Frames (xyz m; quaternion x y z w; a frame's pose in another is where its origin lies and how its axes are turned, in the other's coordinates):
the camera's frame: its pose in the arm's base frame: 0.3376 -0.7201 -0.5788 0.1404 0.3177 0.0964 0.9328
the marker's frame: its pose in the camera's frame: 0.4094 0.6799 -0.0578 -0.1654 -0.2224 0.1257 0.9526
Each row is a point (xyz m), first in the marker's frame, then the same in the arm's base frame.
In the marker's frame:
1: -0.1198 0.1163 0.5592
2: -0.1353 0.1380 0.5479
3: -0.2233 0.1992 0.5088
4: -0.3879 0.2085 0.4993
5: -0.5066 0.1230 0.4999
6: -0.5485 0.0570 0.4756
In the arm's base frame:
1: 0.4791 0.0631 -0.0568
2: 0.4542 0.0760 -0.0641
3: 0.3437 0.0927 -0.0873
4: 0.1924 0.0270 -0.0791
5: 0.1251 -0.1028 -0.0758
6: 0.1138 -0.1793 -0.1027

